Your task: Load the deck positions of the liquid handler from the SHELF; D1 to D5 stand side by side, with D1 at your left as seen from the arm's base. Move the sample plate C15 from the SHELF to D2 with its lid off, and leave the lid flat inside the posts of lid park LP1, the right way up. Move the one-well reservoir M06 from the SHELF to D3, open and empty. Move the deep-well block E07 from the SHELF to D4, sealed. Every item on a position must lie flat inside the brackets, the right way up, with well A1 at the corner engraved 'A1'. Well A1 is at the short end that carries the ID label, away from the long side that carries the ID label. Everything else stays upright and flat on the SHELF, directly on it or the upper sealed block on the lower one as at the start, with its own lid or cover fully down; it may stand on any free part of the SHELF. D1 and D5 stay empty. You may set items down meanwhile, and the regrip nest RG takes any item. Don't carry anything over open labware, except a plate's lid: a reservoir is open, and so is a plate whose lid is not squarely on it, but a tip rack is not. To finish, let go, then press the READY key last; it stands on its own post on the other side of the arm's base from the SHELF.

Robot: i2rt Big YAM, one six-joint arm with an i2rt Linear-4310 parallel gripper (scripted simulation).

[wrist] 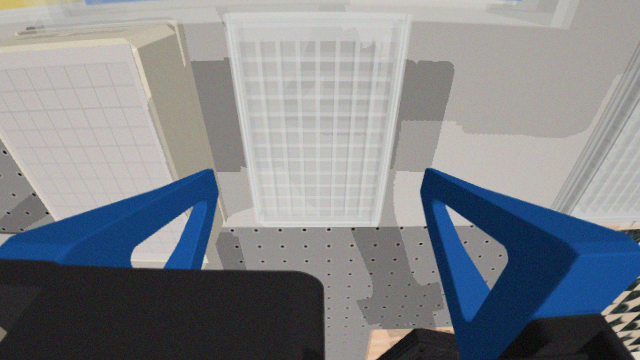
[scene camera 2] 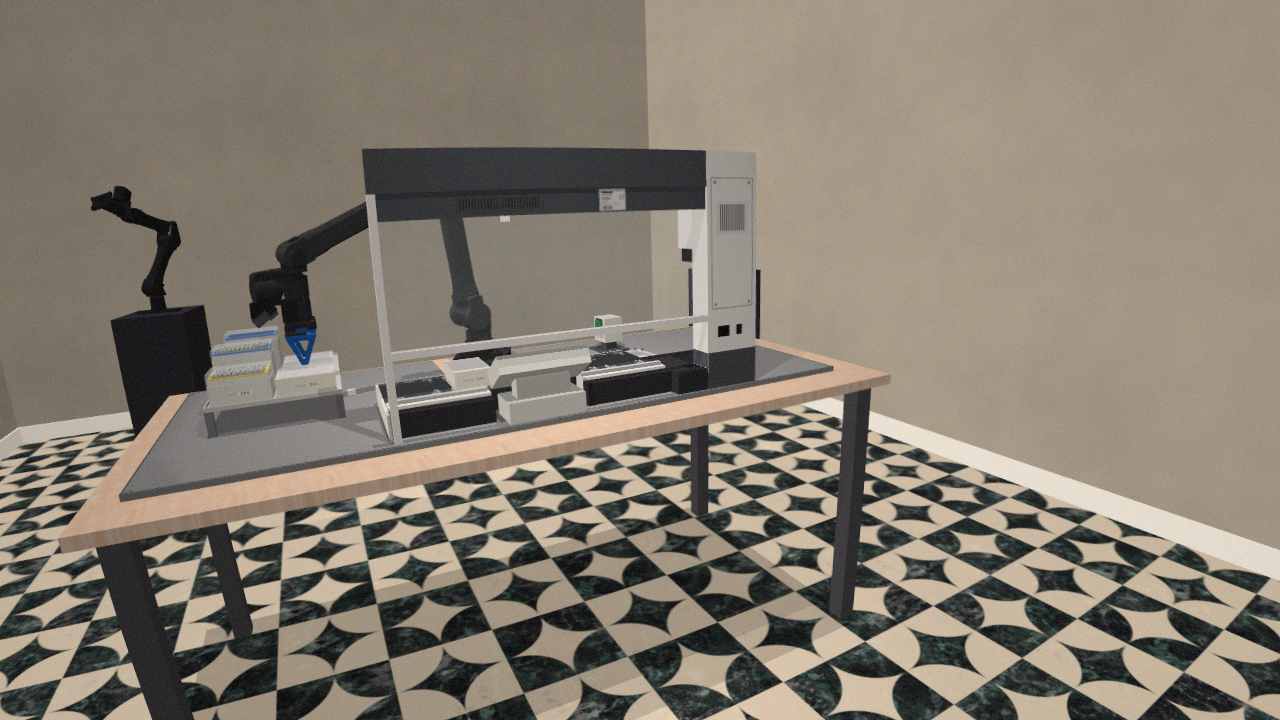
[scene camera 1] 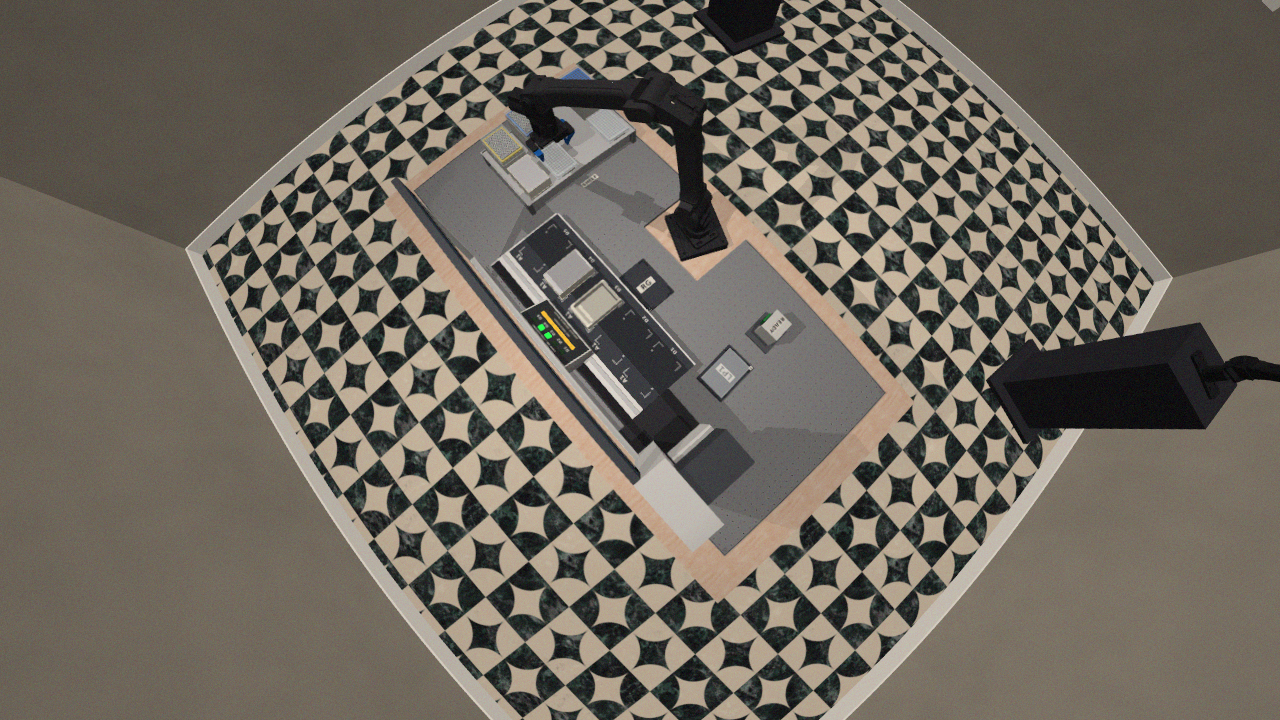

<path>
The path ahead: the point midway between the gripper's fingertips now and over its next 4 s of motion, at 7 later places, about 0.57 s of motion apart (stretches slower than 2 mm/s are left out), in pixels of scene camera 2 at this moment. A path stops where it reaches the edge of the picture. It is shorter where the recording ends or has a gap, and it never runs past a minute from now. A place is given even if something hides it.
My gripper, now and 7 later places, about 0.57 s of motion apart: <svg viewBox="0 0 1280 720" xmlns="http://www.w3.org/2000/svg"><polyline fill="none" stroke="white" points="305,360 307,370 306,374 306,366 305,357 304,346 301,336 300,325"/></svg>
</path>
